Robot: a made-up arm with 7 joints.
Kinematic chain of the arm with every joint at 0, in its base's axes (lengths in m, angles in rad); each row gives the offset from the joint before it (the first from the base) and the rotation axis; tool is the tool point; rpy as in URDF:
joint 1: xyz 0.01 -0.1 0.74 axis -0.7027 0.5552 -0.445
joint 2: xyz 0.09 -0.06 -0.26 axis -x
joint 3: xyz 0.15 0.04 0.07 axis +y
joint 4: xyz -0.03 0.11 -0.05 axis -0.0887 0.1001 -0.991
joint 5: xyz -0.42 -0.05 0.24 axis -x
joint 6: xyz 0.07 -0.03 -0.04 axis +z
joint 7: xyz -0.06 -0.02 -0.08 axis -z
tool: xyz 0 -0.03 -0.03 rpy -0.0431 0.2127 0.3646
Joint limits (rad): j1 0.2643..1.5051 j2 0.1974..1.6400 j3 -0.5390..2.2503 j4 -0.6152..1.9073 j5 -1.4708..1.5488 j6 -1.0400..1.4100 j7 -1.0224..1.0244
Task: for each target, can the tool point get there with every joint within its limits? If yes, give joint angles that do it. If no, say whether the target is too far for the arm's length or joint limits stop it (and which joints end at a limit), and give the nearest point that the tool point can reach.
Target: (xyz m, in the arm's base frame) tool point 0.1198 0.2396 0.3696
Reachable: yes | joints 0.4019 0.3326 0.6208 1.2196 -0.7222 0.8952 0.2239
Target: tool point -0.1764 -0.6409 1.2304
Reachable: no: joint limits stop it (at a limit: joint 2, joint 3, joint 4, joint 7) | nearest point -0.1907 -0.3328 0.9589 | short by 0.411 m
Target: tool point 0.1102 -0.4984 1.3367
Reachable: no: joint limits stop it (at a limit: joint 2, joint 4, joint 5, joint 7) | nearest point 0.1414 -0.3014 0.9862 | short by 0.403 m
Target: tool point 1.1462 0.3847 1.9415
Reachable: no: too far | nearest point 0.5136 0.0693 0.9391 | short by 1.227 m
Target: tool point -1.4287 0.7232 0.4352
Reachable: no: too far | nearest point -0.5917 -0.0691 0.5128 | short by 1.155 m
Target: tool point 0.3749 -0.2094 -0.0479
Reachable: yes | joints 0.7073 1.4173 1.8774 0.8858 1.1371 -0.0717 -0.5766
